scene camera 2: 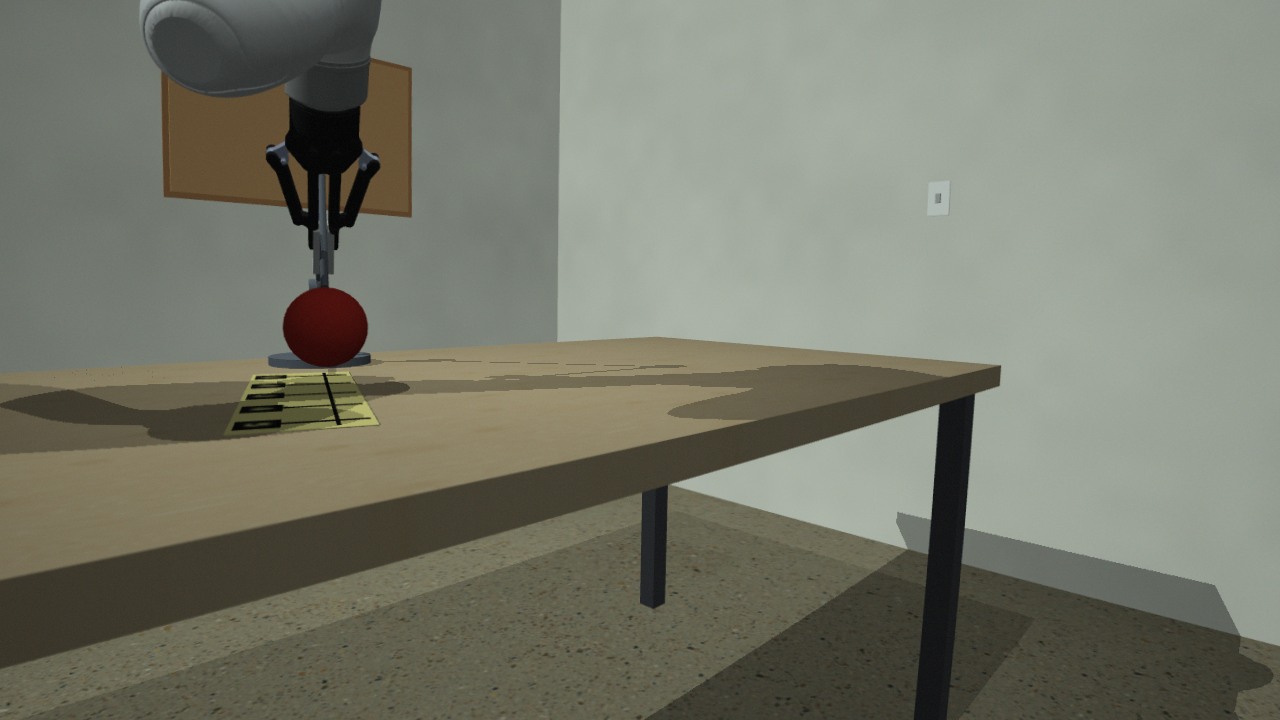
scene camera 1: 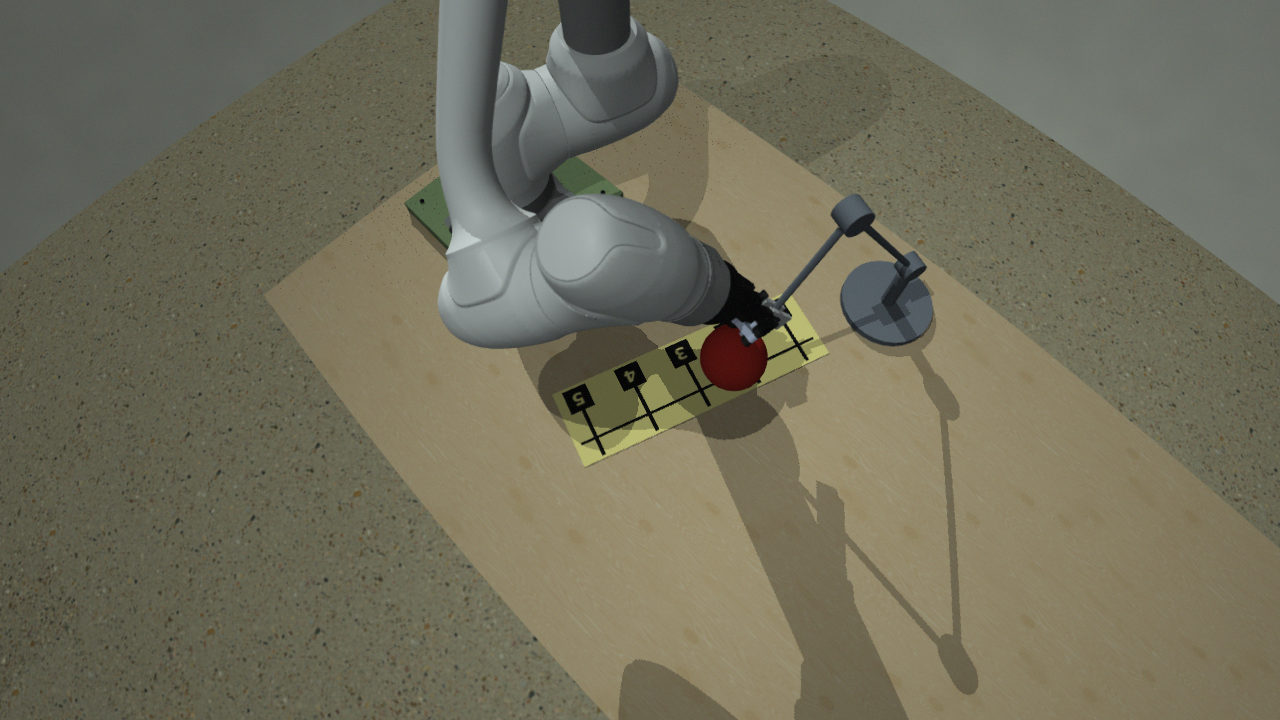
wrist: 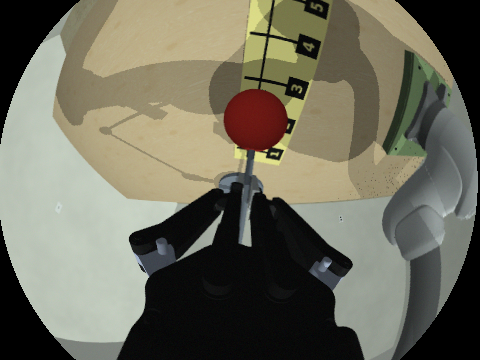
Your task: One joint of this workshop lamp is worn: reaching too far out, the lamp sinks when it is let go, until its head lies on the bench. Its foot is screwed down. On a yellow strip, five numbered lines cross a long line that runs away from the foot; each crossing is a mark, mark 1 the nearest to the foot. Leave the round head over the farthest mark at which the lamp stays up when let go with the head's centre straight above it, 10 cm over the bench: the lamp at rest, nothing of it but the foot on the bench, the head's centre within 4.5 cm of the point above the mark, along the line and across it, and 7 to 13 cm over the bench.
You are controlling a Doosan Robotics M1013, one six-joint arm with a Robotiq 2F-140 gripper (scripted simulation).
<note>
I see my gripper (scene camera 2: 323, 268), a round red head (scene camera 2: 325, 327), a yellow strip (scene camera 2: 271, 403) and a grey round foot (scene camera 2: 282, 360).
My gripper also shows in scene camera 1 (scene camera 1: 779, 317) and in the wrist view (wrist: 246, 182). The round red head shows as well in scene camera 1 (scene camera 1: 729, 365) and in the wrist view (wrist: 256, 120).
</note>
